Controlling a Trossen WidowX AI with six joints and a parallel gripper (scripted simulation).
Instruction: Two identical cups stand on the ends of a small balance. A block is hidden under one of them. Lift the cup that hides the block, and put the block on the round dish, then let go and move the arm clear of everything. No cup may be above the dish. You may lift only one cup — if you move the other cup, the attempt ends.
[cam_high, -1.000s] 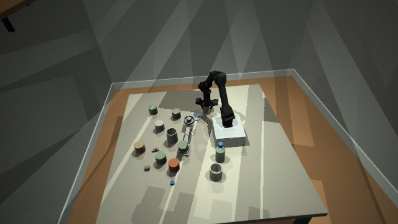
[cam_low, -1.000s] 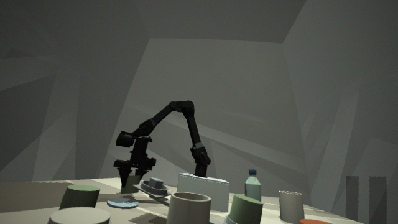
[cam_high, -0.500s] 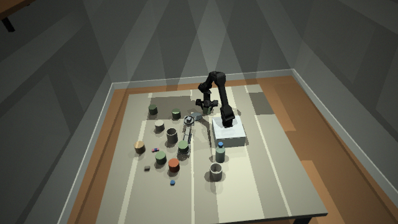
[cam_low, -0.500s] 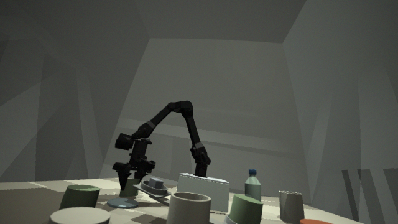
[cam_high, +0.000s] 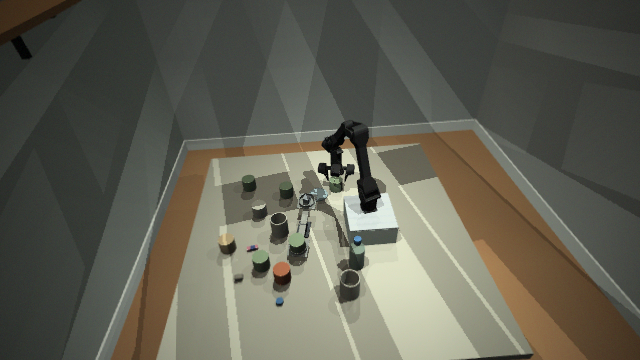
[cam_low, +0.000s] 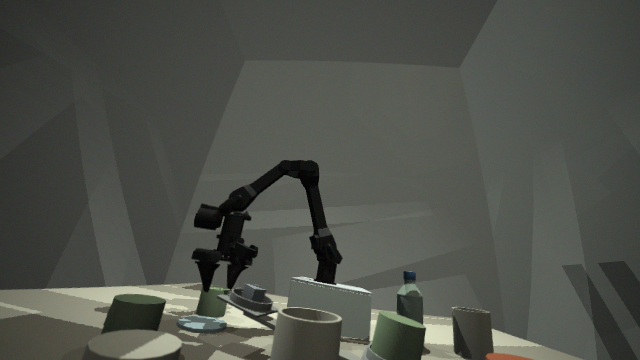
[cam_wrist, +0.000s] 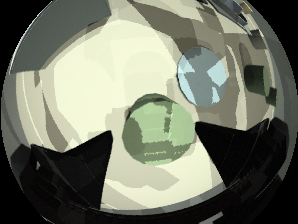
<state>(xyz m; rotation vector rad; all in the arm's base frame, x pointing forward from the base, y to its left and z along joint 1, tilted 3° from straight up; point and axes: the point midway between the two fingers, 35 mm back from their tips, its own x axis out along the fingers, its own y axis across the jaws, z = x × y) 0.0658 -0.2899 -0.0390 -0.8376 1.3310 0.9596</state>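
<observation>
The grey block lies 190 mm ahead of my gripper tip, 120 mm to the left of it and 30 mm above it. Also, from my gripper tip: small balance: 240 mm ahead, 230 mm to the left, 20 mm below; then orange cup: 470 mm to the left, 400 mm ahead, 20 mm below; then round dish: 110 mm ahead, 50 mm below, 10 mm to the left.
</observation>
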